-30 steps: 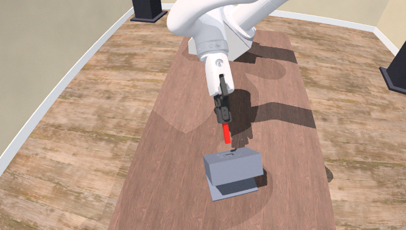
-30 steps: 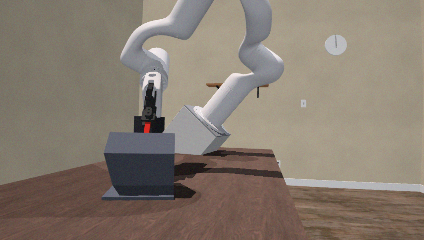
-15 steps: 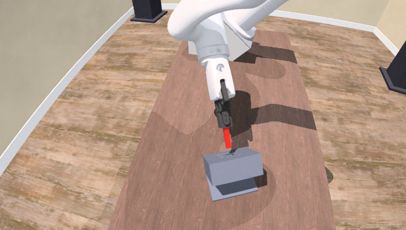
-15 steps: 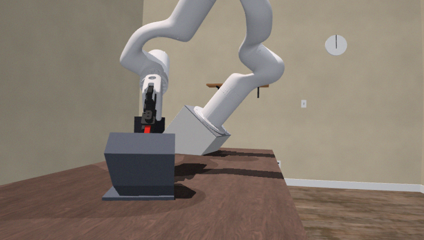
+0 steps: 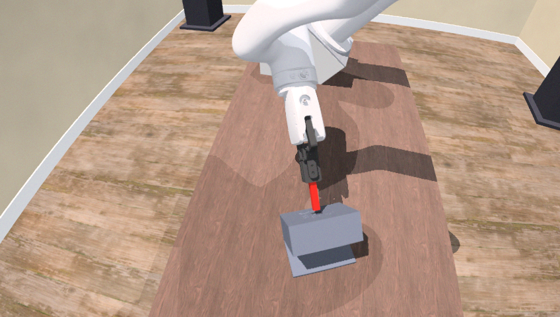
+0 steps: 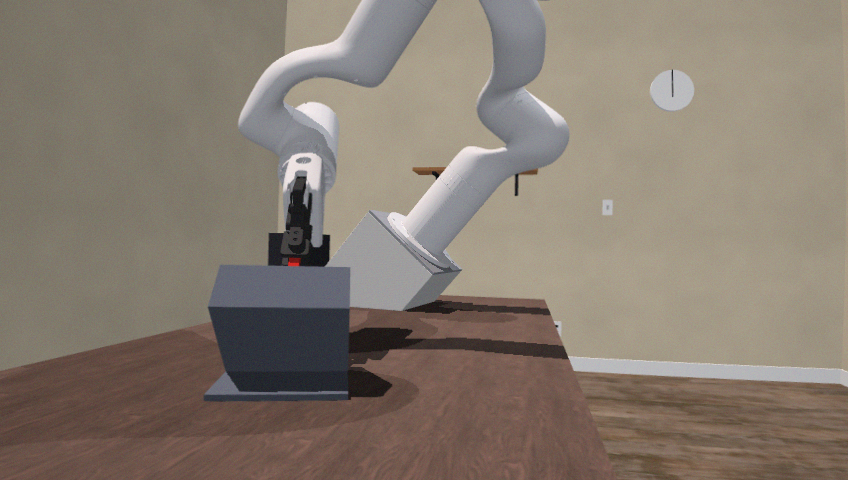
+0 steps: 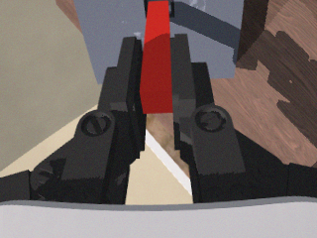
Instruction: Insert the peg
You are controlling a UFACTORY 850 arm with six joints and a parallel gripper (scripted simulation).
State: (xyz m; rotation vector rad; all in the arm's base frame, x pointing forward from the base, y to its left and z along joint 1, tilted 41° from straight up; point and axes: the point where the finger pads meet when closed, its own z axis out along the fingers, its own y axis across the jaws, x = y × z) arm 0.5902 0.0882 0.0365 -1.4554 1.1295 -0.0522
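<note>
Now: hand 13 cm above the grey base plate, 9 cm short of it and 5 cm to the right of it. The rest, counted from my hand: red peg 2 cm below, 2 cm ahead, 1 cm to the left.
</note>
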